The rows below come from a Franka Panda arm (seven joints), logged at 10 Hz.
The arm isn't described. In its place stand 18 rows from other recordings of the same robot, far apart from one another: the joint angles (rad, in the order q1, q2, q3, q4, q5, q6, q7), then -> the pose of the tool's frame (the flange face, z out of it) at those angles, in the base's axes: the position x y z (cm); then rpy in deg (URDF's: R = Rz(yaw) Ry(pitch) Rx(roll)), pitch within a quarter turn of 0, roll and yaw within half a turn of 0.
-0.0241 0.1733 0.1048 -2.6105 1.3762 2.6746 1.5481 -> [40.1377 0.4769 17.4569 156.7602 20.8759 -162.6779]
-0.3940 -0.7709 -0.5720 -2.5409 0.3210 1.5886 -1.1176 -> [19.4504 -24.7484 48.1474 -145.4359 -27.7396 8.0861]
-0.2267 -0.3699 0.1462 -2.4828 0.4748 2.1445 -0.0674 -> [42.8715 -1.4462 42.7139 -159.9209 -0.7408 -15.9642]
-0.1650 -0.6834 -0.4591 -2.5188 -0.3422 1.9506 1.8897 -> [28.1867 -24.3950 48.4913 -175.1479 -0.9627 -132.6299]
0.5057 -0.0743 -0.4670 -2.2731 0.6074 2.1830 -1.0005 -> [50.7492 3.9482 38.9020 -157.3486 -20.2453 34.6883]
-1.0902 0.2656 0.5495 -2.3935 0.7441 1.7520 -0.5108 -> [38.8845 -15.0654 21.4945 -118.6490 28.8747 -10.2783]
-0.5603 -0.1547 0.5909 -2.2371 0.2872 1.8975 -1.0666 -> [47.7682 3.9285 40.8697 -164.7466 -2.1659 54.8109]
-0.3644 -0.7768 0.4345 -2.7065 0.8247 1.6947 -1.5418 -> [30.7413 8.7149 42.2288 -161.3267 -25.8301 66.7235]
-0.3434 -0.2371 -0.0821 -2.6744 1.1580 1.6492 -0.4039 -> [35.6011 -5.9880 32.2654 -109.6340 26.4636 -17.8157]
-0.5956 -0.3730 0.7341 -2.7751 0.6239 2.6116 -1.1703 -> [38.5683 2.0698 30.9170 175.5905 -10.8799 44.7312]
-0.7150 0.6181 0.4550 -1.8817 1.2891 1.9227 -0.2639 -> [60.7239 -10.8911 22.8552 -102.7774 31.7634 -27.1327]
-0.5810 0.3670 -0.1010 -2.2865 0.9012 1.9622 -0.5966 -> [39.1356 -25.5335 17.0013 -133.1015 22.2600 -33.2598]
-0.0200 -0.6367 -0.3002 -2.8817 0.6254 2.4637 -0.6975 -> [32.6148 -9.5359 36.7228 -151.1139 -22.1165 -8.5082]
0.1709 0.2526 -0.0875 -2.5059 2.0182 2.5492 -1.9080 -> [42.5065 2.0999 16.3670 -144.8775 -32.5407 -5.2498]
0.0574 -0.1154 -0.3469 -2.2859 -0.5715 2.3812 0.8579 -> [49.5278 -15.5531 41.9039 168.9881 -23.0512 -41.9260]
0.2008 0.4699 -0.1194 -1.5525 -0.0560 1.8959 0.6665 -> [66.9119 6.1071 36.9002 170.8516 1.9177 -31.9190]
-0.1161 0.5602 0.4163 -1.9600 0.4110 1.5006 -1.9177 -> [46.4517 19.2586 19.9712 -123.9967 -43.0797 95.5565]
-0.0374 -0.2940 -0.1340 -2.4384 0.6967 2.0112 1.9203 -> [43.5200 -3.7393 41.4455 152.6301 27.0447 -146.2875]
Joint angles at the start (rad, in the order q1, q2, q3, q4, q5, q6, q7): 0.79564 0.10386 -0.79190 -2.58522 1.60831 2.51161 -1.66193
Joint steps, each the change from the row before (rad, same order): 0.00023 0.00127 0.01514 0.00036 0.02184 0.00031 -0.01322; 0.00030 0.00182 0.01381 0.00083 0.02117 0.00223 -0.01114; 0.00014 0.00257 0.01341 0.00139 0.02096 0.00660 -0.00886; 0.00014 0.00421 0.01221 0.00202 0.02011 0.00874 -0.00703; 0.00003 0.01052 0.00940 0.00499 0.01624 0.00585 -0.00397; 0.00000 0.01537 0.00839 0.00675 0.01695 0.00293 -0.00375; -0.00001 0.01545 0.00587 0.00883 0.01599 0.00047 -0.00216; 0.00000 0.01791 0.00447 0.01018 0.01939 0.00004 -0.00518; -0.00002 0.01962 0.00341 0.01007 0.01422 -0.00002 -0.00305
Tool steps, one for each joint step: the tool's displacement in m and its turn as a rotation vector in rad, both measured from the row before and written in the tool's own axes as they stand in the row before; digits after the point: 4 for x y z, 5 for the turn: 0.0000 -0.0051 0.0040 0.00656 0.00485 -0.00599; 0.0000 -0.0044 0.0036 0.00359 0.00470 -0.00373; 0.0000 -0.0036 0.0032 -0.00149 0.00404 -0.00137; -0.0002 -0.0027 0.0029 -0.00515 0.00282 0.00048; -0.0001 -0.0011 0.0032 -0.00711 -0.00057 0.00126; -0.0004 -0.0003 0.0039 -0.00744 -0.00193 0.00221; 0.0007 0.0003 0.0035 -0.00632 0.00068 0.00350; 0.0007 0.0010 0.0036 -0.00822 0.00239 0.00354; 0.0002 0.0017 0.0037 -0.00928 -0.00149 0.00218
